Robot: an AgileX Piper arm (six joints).
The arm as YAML. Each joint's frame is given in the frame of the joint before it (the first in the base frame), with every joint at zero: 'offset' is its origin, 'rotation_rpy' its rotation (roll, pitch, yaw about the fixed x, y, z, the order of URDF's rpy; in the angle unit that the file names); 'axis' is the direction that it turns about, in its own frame. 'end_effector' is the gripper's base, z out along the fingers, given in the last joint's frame.
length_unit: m
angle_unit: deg
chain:
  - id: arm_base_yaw
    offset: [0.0, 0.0, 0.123]
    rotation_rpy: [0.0, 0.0, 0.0]
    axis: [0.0, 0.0, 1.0]
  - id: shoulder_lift
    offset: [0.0, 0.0, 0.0]
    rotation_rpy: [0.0, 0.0, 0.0]
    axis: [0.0, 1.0, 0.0]
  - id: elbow
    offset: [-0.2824, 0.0, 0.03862]
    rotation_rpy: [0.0, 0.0, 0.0]
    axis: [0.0, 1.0, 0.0]
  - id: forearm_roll
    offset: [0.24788, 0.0, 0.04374]
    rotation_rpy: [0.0, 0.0, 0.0]
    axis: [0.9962, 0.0, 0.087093]
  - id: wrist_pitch
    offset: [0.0, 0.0, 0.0]
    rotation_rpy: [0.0, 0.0, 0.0]
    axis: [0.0, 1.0, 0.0]
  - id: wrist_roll
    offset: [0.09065, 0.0, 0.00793]
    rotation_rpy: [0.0, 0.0, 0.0]
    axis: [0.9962, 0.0, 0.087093]
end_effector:
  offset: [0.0, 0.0, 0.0]
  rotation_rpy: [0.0, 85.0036, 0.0]
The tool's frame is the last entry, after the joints.
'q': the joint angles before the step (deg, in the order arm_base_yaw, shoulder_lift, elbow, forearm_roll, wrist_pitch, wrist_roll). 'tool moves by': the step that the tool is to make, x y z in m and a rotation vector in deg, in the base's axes. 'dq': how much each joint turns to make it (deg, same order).
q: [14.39 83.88 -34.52 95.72 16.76 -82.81]
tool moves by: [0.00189 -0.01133 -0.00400 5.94 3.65 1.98]
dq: [-5.68 1.49 0.00 -4.58 9.98 4.06]
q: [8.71 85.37 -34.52 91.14 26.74 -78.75]
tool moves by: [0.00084 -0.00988 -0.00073 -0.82 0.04 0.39]
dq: [-2.63 0.00 0.00 -2.99 1.53 0.30]
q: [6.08 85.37 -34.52 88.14 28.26 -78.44]
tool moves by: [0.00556 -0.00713 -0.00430 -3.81 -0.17 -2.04]
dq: [-0.47 0.92 -0.58 -1.64 -3.83 0.14]
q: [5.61 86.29 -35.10 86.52 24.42 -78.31]
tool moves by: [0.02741 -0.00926 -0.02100 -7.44 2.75 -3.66]
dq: [-0.07 7.38 -4.67 -6.57 -7.55 4.69]
